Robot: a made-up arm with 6 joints.
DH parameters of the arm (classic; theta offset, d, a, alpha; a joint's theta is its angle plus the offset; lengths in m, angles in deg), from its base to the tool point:
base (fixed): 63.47 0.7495 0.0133 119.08
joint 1: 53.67 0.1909 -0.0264 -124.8
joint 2: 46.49 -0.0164 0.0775 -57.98
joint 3: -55.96 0.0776 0.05 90
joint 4: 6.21 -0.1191 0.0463 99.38
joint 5: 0 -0.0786 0.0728 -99.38
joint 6: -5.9 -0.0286 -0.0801 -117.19
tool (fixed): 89.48 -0.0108 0 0
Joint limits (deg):
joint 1: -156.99..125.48
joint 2: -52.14..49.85
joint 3: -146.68..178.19
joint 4: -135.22..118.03
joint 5: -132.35..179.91
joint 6: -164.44..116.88
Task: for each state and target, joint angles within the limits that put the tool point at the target. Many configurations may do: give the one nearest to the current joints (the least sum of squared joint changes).
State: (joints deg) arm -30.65 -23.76 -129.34 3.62 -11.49 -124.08
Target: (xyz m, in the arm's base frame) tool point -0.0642 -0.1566 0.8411
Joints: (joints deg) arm -38.68 -32.68 -124.10 1.72 -6.06 -114.62
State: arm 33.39 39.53 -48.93 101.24 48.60 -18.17
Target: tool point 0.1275 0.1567 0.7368
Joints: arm 62.40 26.49 -32.73 117.93 43.87 -32.75
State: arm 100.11 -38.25 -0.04 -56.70 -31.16 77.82
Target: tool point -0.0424 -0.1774 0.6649
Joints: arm 125.48 -22.12 -35.98 -38.15 -27.51 68.70
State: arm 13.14 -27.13 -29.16 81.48 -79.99 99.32
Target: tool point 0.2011 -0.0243 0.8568
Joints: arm 11.79 -52.14 -36.27 97.80 -102.70 51.26
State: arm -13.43 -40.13 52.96 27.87 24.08 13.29
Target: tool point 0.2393 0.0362 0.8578
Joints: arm 18.42 -52.14 29.01 0.76 21.43 46.83
